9 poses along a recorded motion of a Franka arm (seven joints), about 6.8 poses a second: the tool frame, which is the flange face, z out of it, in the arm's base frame.
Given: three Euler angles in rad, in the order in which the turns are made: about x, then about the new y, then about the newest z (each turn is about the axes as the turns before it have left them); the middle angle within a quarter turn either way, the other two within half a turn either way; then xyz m.
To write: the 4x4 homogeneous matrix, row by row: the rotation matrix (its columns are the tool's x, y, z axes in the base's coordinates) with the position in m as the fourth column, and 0 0 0 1 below. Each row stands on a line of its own. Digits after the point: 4 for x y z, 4 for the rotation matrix.
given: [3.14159 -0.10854 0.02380 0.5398 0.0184 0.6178]
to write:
0.9938 -0.0237 -0.1083 0.5398
-0.0238 -0.9997 0.0000 0.0184
-0.1083 0.0026 -0.9941 0.6178
0 0 0 1

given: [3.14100 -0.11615 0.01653 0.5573 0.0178 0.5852]
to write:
0.9931 -0.0164 -0.1159 0.5573
-0.0166 -0.9999 -0.0006 0.0178
-0.1159 0.0025 -0.9933 0.5852
0 0 0 1

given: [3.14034 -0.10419 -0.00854 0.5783 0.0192 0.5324]
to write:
0.9945 0.0085 -0.1040 0.5783
0.0084 -1.0000 -0.0012 0.0192
-0.1040 0.0004 -0.9946 0.5324
0 0 0 1

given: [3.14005 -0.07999 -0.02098 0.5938 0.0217 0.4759]
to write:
0.9966 0.0209 -0.0799 0.5938
0.0209 -0.9998 -0.0015 0.0217
-0.0799 -0.0001 -0.9968 0.4759
0 0 0 1

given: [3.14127 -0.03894 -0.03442 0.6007 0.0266 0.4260]
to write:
0.9987 0.0344 -0.0389 0.6007
0.0344 -0.9994 -0.0003 0.0266
-0.0389 -0.0010 -0.9992 0.4260
0 0 0 1

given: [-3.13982 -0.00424 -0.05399 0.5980 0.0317 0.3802]
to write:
0.9985 0.0540 -0.0042 0.5980
0.0540 -0.9985 0.0018 0.0317
-0.0041 -0.0020 -1.0000 0.3802
0 0 0 1

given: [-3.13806 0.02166 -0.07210 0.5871 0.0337 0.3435]
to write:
0.9972 0.0720 0.0217 0.5871
0.0720 -0.9974 0.0035 0.0337
0.0219 -0.0020 -0.9998 0.3435
0 0 0 1

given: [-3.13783 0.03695 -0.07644 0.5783 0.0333 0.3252]
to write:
0.9964 0.0763 0.0369 0.5783
0.0762 -0.9971 0.0038 0.0333
0.0371 -0.0009 -0.9993 0.3252
0 0 0 1

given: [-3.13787 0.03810 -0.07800 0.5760 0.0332 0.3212]
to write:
0.9962 0.0779 0.0381 0.5760
0.0778 -0.9970 0.0037 0.0332
0.0383 -0.0007 -0.9993 0.3212
0 0 0 1

